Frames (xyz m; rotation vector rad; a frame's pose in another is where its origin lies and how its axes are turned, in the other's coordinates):
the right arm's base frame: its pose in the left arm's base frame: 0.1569 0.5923 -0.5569 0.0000 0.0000 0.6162
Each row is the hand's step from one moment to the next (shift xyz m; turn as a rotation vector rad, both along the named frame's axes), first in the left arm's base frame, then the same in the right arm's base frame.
Working: the left arm's base frame: its pose in the right arm's base frame: -0.4704 -0.3927 0.5569 0.0000 0.0000 -0.6162

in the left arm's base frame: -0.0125 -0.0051 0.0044 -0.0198 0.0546 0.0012
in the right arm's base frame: -0.0131 0.0031 0.0044 0.0154 0.0560 0.0012
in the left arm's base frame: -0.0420 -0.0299 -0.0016 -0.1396 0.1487 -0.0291
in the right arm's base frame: -0.0516 -0.0001 -0.0016 -0.0280 0.2020 -0.0291
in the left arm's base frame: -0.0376 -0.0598 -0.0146 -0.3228 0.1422 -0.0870
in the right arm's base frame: -0.0652 -0.0271 -0.0146 -0.1812 0.3026 -0.0870
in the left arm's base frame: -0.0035 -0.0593 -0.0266 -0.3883 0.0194 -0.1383
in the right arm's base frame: -0.0371 -0.0464 -0.0266 -0.3057 0.2402 -0.1383
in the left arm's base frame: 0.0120 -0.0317 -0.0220 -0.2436 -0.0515 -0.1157
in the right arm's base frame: -0.0085 -0.0328 -0.0220 -0.2286 0.0988 -0.1157
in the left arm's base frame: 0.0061 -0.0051 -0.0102 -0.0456 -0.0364 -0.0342
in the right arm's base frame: 0.0020 -0.0077 -0.0102 -0.0583 -0.0034 -0.0342
